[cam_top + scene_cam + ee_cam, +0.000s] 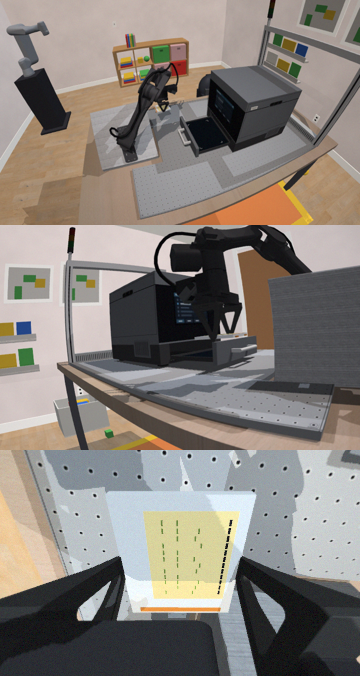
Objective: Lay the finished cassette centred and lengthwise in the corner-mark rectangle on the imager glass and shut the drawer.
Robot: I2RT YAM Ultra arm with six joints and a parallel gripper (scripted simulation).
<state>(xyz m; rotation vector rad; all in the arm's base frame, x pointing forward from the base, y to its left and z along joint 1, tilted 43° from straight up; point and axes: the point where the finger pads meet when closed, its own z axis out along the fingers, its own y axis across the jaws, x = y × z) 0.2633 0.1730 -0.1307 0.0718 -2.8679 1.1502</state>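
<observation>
The drawer lies 20 cm ahead of my hand, 25 cm to the right of it and 7 cm below it. Also, from my hand: metal frame post: 92 cm ahead, 9 cm to the left, 16 cm above; finished cassette: right at my hand.
</observation>
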